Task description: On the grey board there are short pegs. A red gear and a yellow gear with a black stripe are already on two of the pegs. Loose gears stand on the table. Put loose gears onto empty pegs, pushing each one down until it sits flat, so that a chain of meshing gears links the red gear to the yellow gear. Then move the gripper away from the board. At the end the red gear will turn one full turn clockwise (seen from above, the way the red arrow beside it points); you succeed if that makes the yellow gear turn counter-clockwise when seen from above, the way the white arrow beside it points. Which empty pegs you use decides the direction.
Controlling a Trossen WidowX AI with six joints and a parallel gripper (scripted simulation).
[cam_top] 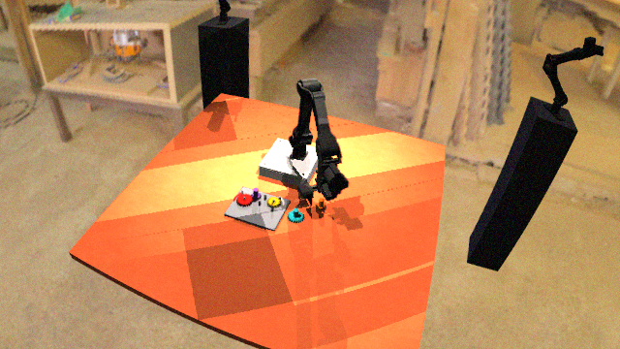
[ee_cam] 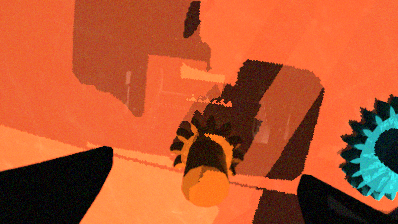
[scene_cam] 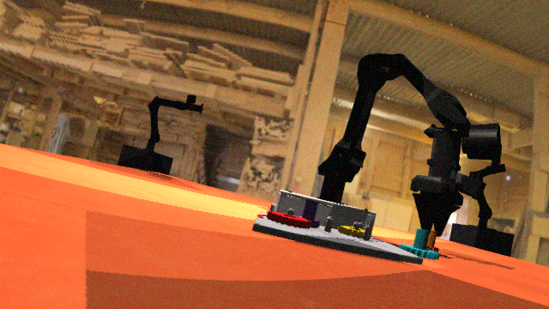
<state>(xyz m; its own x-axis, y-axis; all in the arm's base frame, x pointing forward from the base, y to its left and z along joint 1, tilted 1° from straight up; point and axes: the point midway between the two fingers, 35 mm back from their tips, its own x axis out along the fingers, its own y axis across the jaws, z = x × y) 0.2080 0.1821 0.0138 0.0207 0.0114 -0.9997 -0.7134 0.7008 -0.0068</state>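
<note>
Now: gripper tip 1 cm above the orange gear. Round my gripper tip: yellow gear 17 cm to the right, 6 cm ahead, 1 cm below; grey board 22 cm to the right, 11 cm ahead, 2 cm below; cyan gear 9 cm ahead, 7 cm to the right, 1 cm below.
</note>
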